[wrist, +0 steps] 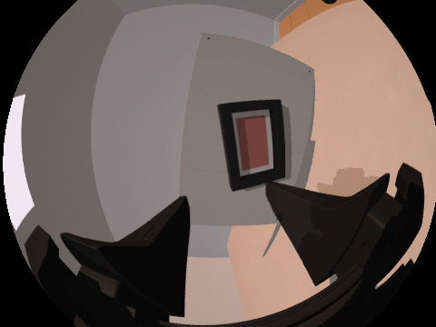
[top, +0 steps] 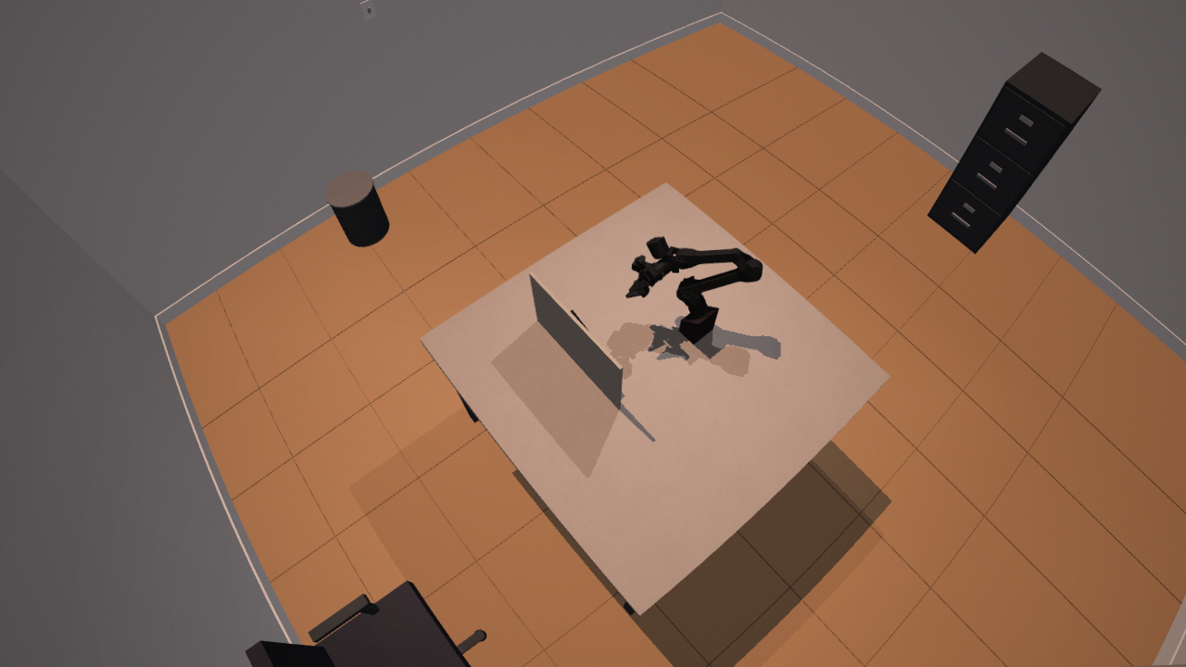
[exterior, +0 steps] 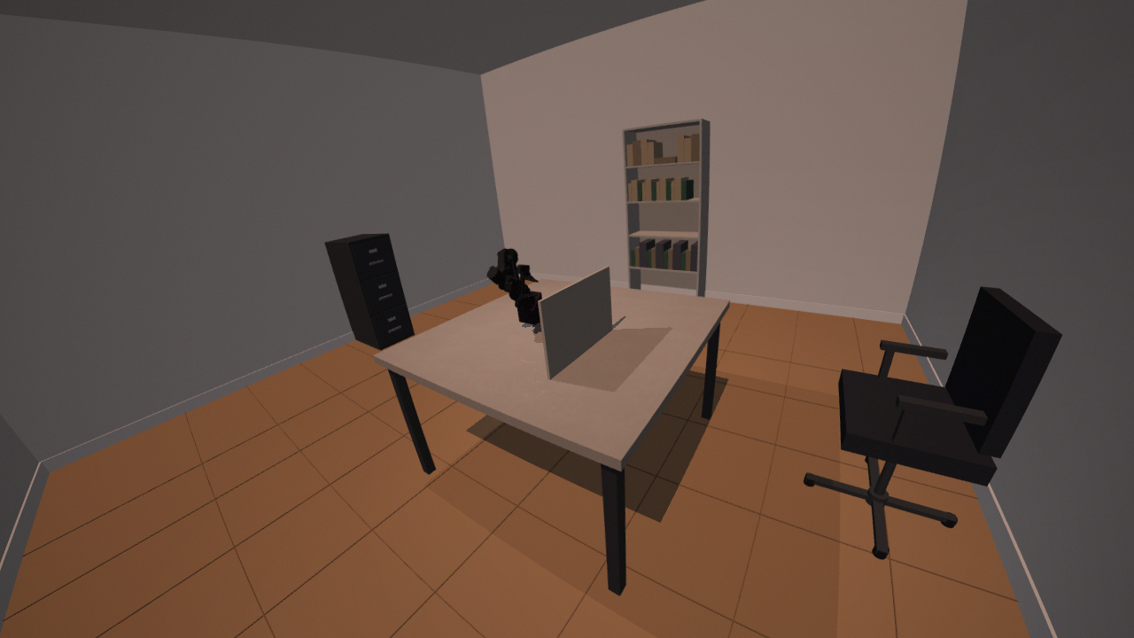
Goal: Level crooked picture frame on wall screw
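Right now the picture frame is 200 mm ahead of my gripper tip, 40 mm to the right of it and 90 mm below it. Also, from my gripper tip: grey wall panel (210 mm ahead, 40 mm to the right, 100 mm below).
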